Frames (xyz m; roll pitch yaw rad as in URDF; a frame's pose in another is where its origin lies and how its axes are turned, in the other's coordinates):
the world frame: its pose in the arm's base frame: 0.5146 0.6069 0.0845 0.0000 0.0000 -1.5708
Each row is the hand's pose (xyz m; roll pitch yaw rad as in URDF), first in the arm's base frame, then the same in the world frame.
Working: the arm's base frame: its pose in the world frame: 0.6069 -0.5146 -0.0845 0.0000 0.0000 1.5708

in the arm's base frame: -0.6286 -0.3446 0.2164 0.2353 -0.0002 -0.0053
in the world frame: 0.9515 -1.1432 0.1319 0.2353 -0.0002 1.5655
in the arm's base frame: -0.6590 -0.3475 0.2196 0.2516 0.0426 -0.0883
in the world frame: 0.9544 -1.1736 0.1351 0.2516 0.0426 1.4825
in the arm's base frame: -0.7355 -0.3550 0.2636 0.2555 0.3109 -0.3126
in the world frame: 0.9619 -1.2501 0.1791 0.2555 0.3109 1.2582
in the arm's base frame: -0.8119 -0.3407 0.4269 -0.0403 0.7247 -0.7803
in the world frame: 0.9476 -1.3265 0.3424 -0.0403 0.7247 0.7905
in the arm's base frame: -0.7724 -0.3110 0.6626 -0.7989 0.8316 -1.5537
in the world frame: 0.9179 -1.2870 0.5781 -0.7989 0.8316 0.0171
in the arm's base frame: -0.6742 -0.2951 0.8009 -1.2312 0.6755 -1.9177
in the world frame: 0.9020 -1.1888 0.7164 -1.2312 0.6755 -0.3469
